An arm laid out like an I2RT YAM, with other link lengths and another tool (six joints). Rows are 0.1 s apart.
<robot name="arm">
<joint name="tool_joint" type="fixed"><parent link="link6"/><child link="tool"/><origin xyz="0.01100 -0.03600 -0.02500" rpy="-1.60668 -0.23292 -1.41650"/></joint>
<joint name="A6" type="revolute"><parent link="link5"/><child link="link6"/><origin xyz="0.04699 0.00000 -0.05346" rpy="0.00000 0.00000 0.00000"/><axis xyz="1 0 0"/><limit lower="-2.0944" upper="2.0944"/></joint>
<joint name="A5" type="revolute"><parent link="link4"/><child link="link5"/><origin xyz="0.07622 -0.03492 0.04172" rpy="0.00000 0.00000 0.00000"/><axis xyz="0 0 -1"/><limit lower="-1.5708" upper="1.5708"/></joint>
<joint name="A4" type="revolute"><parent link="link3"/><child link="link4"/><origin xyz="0.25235 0.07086 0.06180" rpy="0.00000 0.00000 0.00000"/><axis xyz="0 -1 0"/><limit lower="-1.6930" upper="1.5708"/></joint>
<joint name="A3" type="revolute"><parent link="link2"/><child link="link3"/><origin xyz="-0.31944 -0.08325 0.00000" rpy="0.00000 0.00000 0.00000"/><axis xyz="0 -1 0"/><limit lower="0.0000" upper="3.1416"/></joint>
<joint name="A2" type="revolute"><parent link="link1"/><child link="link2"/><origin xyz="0.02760 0.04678 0.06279" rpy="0.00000 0.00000 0.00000"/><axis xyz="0 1 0"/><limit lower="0.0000" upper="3.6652"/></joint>
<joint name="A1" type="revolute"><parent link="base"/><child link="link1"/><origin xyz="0.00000 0.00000 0.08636" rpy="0.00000 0.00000 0.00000"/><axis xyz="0 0 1"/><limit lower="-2.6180" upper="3.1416"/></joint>
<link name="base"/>
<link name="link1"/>
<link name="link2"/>
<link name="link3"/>
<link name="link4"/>
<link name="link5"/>
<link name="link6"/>
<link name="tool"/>
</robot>
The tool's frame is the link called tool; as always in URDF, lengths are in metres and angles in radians.
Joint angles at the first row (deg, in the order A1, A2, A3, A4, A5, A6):
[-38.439, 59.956, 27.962, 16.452, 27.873, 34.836]
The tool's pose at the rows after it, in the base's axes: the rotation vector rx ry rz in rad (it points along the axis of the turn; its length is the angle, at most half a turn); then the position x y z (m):
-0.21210 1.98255 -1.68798 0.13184 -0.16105 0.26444
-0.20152 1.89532 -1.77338 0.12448 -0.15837 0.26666
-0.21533 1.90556 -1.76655 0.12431 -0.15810 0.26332
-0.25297 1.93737 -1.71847 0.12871 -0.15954 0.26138
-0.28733 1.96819 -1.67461 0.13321 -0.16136 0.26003
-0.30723 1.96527 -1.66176 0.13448 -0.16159 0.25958
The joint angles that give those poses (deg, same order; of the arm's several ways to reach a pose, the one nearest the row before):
[-38.491, 55.592, 24.145, 22.952, 30.680, 33.617]
[-38.496, 53.037, 21.092, 29.426, 31.640, 30.654]
[-38.496, 53.292, 20.637, 29.533, 31.317, 30.451]
[-38.496, 54.565, 21.736, 27.130, 29.549, 31.038]
[-38.496, 55.967, 22.936, 24.938, 28.016, 31.444]
[-38.497, 56.168, 22.976, 24.911, 27.015, 31.215]

